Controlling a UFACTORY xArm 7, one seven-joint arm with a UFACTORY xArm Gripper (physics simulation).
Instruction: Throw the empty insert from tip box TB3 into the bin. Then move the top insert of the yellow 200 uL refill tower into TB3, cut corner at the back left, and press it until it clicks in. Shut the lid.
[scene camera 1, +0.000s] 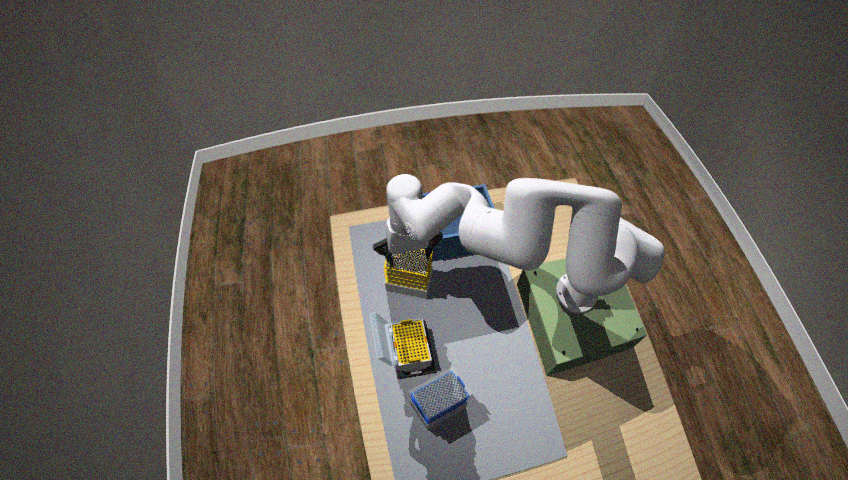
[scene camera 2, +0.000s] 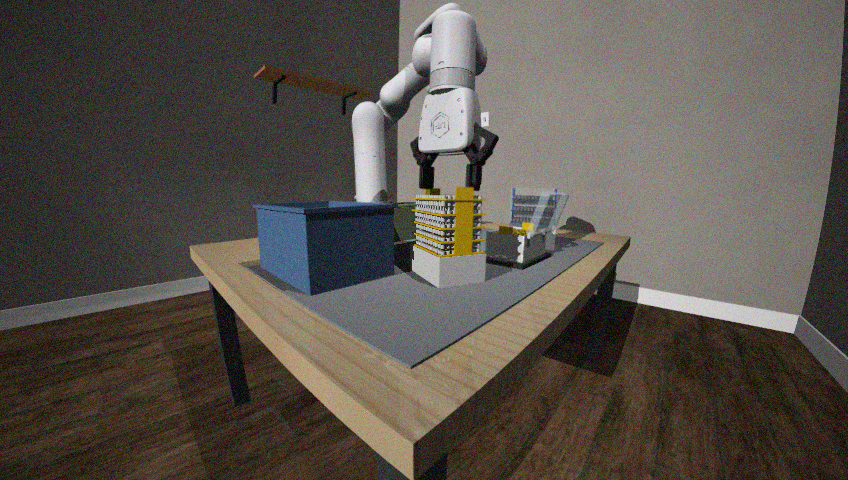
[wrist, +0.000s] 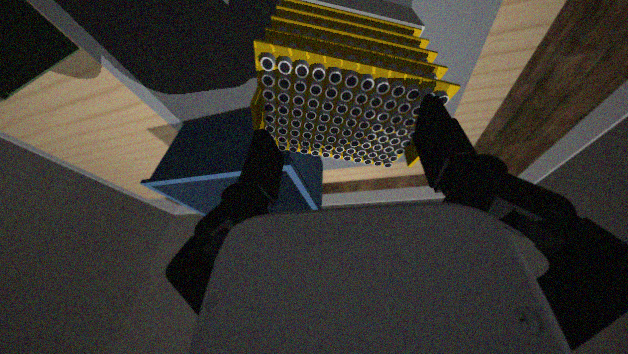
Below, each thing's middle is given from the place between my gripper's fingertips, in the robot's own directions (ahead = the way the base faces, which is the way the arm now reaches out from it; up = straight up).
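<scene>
So you can picture it, the white base (scene camera 2: 444, 272) has my gripper 120 mm above it and 10 mm to the left of it. Counting from my hand, the blue bin (scene camera 2: 319, 246) is 150 mm behind, 160 mm to the right and 80 mm below, and the clear lid (scene camera 2: 550, 206) is 80 mm ahead of it, 210 mm to the left and 40 mm below.
</scene>
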